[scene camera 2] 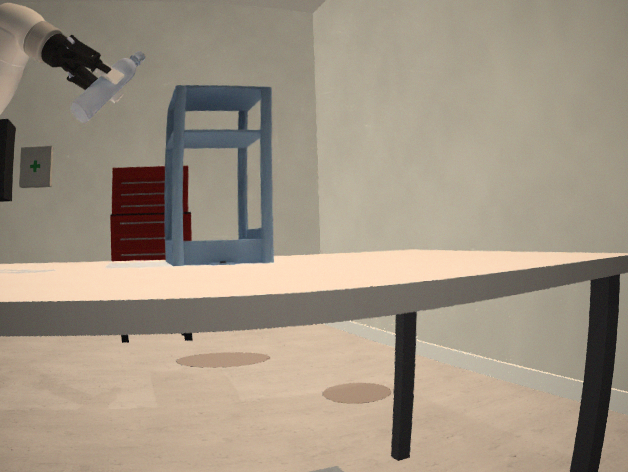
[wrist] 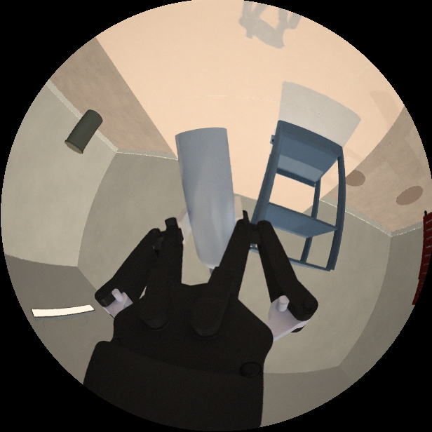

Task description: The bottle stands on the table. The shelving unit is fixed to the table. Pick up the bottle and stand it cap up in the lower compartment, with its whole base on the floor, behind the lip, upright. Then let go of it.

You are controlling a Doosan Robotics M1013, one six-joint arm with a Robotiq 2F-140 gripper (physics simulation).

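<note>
The translucent blue-grey bottle is in the air, tilted, its cap end up to the right and its base down to the left in the scene view. My gripper is shut on the bottle's side, pale pads on both sides of it. The blue shelving unit stands upright on the table, with a low front lip and a middle shelf above its lower compartment. The bottle is outside the unit, to its left and about level with or above its top in the scene view.
The table carries the unit near its far side. A red tool cabinet stands behind the unit. A dark cylinder stands by the wall. The unit's corner posts, middle shelf and top board frame its openings.
</note>
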